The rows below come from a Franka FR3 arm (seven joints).
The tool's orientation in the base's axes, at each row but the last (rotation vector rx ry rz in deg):
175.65 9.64 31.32
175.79 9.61 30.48
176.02 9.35 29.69
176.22 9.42 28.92
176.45 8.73 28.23
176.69 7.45 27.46
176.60 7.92 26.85
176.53 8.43 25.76
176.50 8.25 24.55
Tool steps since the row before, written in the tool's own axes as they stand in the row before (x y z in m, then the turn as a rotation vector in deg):
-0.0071 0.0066 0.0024 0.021 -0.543 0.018
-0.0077 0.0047 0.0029 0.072 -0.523 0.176
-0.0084 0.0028 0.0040 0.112 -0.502 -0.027
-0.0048 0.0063 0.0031 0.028 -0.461 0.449
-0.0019 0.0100 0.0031 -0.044 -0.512 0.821
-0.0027 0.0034 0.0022 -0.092 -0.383 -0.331
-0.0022 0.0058 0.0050 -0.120 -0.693 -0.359
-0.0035 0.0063 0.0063 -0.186 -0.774 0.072
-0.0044 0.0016 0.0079 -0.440 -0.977 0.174
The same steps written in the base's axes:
-0.0051 -0.0074 -0.0044 -0.030 0.542 -0.032
-0.0058 -0.0055 -0.0051 0.073 0.527 -0.163
-0.0063 -0.0037 -0.0064 0.046 0.511 0.043
-0.0029 -0.0068 -0.0042 0.124 0.460 -0.434
0.0001 -0.0101 -0.0032 0.167 0.502 -0.811
-0.0016 -0.0036 -0.0028 -0.218 0.375 0.276
-0.0001 -0.0060 -0.0052 -0.279 0.682 0.284
-0.0010 -0.0067 -0.0068 -0.226 0.752 -0.151
-0.0019 -0.0021 -0.0087 -0.459 0.928 -0.326

